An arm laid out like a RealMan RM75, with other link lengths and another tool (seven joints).
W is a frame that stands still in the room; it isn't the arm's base.
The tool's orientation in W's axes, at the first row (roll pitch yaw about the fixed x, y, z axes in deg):
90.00, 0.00, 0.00
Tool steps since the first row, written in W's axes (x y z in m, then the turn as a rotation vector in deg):
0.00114, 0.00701, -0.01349, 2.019, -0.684, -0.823
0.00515, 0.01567, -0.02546, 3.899, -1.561, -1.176
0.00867, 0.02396, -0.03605, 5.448, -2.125, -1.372
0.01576, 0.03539, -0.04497, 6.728, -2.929, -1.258
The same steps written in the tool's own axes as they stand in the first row. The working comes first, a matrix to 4 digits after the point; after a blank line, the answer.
The tool's axes in the first row as the columns of a matrix, in W's axes (used below as rounded here):
1.0000, 0.0000, 0.0000
0.0000, 0.0000, -1.0000
0.0000, 1.0000, 0.0000

0.00114, -0.01349, -0.00701, 2.019, -0.823, 0.684
0.00515, -0.02546, -0.01567, 3.899, -1.176, 1.561
0.00867, -0.03605, -0.02396, 5.448, -1.372, 2.125
0.01576, -0.04497, -0.03539, 6.728, -1.258, 2.929

